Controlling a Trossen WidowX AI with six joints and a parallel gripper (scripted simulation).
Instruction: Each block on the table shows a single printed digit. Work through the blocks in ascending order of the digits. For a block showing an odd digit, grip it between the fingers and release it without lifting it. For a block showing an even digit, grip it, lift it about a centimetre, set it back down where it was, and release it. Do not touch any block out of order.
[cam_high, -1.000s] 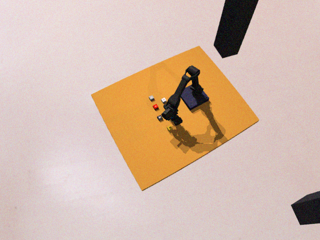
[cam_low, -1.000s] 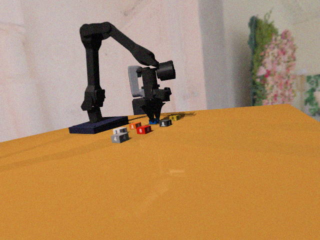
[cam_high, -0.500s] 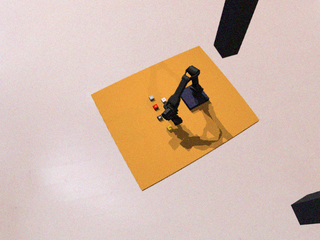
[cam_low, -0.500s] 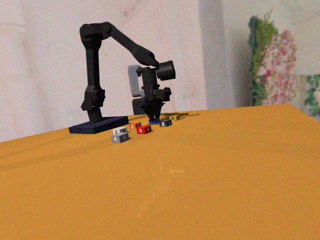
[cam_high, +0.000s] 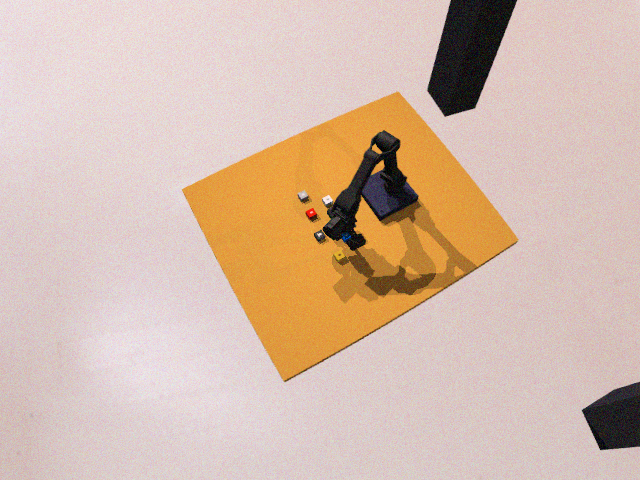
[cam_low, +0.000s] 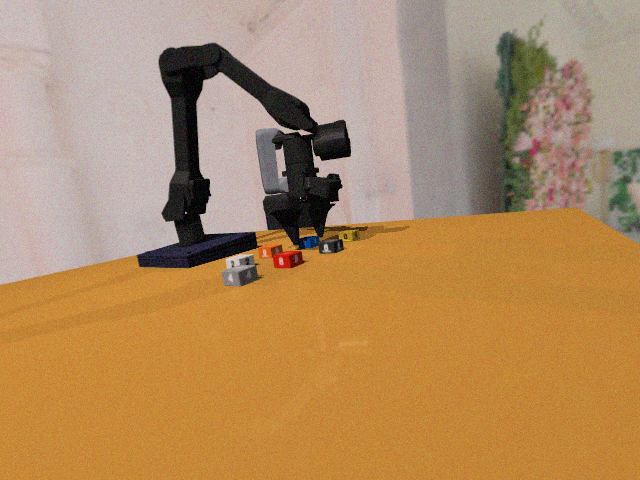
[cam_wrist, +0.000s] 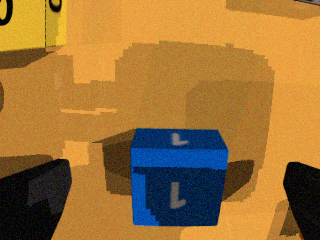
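My gripper tip is now right at the blue block. The rest, counted from my gripper tip: orange block 2 cm behind, 9 cm to the right; black block 9 cm ahead, 4 cm to the right; yellow block 5 cm ahead, 7 cm to the left.
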